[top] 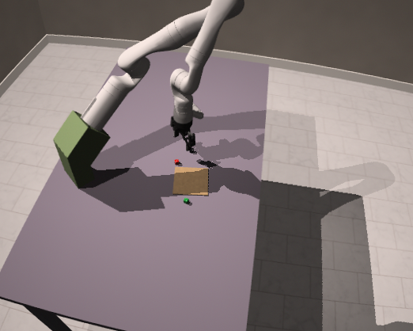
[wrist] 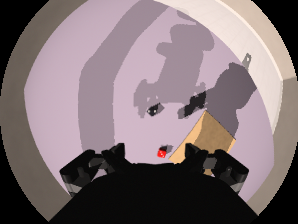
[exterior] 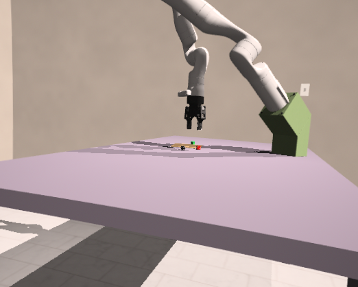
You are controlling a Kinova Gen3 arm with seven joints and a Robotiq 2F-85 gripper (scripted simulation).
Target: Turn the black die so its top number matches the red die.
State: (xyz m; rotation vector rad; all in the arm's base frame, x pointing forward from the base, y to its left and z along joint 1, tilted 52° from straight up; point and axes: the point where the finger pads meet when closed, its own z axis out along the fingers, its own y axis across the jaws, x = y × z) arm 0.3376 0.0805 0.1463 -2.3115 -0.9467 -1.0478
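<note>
The black die is 9 cm below my hand, 5 cm to the left of it and 2 cm ahead of it. The rest, counted from my hand: tan mat (11 cm to the right, 9 cm below, 8 cm ahead); green die (21 cm to the right, 10 cm ahead, 9 cm below); red die (9 cm below, 4 cm to the right, 1 cm behind).
</note>
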